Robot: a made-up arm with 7 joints. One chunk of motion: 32 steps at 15 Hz.
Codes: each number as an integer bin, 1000 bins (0 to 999) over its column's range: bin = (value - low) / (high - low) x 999, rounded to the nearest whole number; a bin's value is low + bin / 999 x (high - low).
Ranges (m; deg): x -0.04..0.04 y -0.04..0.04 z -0.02..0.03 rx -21..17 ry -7..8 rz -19..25
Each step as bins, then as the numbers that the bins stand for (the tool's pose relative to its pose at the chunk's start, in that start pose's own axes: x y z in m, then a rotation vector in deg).
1 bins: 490 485 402 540 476 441
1 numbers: -0.0008 -0.0012 0.0001 -0.46 0.15 0.42
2 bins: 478 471 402 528 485 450
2 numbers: -0.0017 -0.0023 0.0001 -0.92 0.28 0.82
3 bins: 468 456 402 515 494 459
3 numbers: -0.0025 -0.0035 0.0001 -1.41 0.42 1.22
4 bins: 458 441 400 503 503 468
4 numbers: -0.0033 -0.0047 0.0000 -1.87 0.55 1.61
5 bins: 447 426 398 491 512 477
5 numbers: -0.0042 -0.0059 -0.0001 -2.32 0.69 2.01
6 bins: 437 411 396 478 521 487
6 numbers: -0.0050 -0.0071 -0.0002 -2.82 0.82 2.45
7 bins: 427 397 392 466 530 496
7 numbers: -0.0058 -0.0082 -0.0004 -3.27 0.96 2.85
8 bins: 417 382 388 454 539 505
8 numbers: -0.0066 -0.0094 -0.0006 -3.73 1.09 3.24
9 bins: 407 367 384 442 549 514
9 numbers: -0.0074 -0.0106 -0.0008 -4.19 1.24 3.64
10 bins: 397 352 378 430 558 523
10 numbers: -0.0082 -0.0118 -0.0011 -4.64 1.38 4.04
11 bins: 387 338 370 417 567 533
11 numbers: -0.0090 -0.0129 -0.0015 -5.14 1.51 4.48
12 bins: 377 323 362 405 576 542
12 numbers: -0.0098 -0.0141 -0.0019 -5.59 1.65 4.87
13 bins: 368 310 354 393 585 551
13 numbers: -0.0105 -0.0152 -0.0023 -6.05 1.78 5.27
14 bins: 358 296 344 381 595 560
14 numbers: -0.0113 -0.0163 -0.0028 -6.51 1.93 5.66
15 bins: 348 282 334 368 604 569
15 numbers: -0.0121 -0.0174 -0.0033 -7.00 2.07 6.06
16 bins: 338 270 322 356 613 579
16 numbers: -0.0129 -0.0184 -0.0039 -7.46 2.20 6.50
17 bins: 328 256 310 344 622 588
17 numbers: -0.0137 -0.0195 -0.0045 -7.91 2.34 6.90
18 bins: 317 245 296 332 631 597
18 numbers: -0.0146 -0.0204 -0.0052 -8.37 2.47 7.29
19 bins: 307 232 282 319 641 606
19 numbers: -0.0154 -0.0214 -0.0059 -8.87 2.62 7.69
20 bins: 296 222 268 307 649 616
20 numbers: -0.0163 -0.0222 -0.0066 -9.32 2.74 8.13
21 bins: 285 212 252 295 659 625
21 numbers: -0.0172 -0.0230 -0.0074 -9.78 2.89 8.53
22 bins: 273 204 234 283 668 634
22 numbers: -0.0181 -0.0237 -0.0083 -10.24 3.03 8.92
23 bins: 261 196 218 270 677 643
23 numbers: -0.0191 -0.0243 -0.0091 -10.73 3.17 9.32
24 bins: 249 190 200 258 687 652
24 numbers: -0.0201 -0.0248 -0.0100 -11.19 3.32 9.72
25 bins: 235 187 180 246 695 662
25 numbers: -0.0212 -0.0250 -0.0110 -11.64 3.44 10.16
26 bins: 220 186 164 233 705 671
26 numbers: -0.0224 -0.0251 -0.0118 -12.14 3.59 10.55
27 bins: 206 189 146 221 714 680
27 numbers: -0.0235 -0.0249 -0.0127 -12.59 3.72 10.95
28 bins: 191 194 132 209 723 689
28 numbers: -0.0247 -0.0245 -0.0134 -13.05 3.86 11.35
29 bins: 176 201 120 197 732 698
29 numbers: -0.0259 -0.0239 -0.0140 -13.51 3.99 11.74
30 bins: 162 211 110 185 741 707
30 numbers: -0.0270 -0.0231 -0.0145 -13.96 4.13 12.14
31 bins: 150 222 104 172 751 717
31 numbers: -0.0280 -0.0222 -0.0148 -14.46 4.28 12.58
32 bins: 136 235 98 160 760 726
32 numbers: -0.0291 -0.0212 -0.0151 -14.91 4.41 12.98
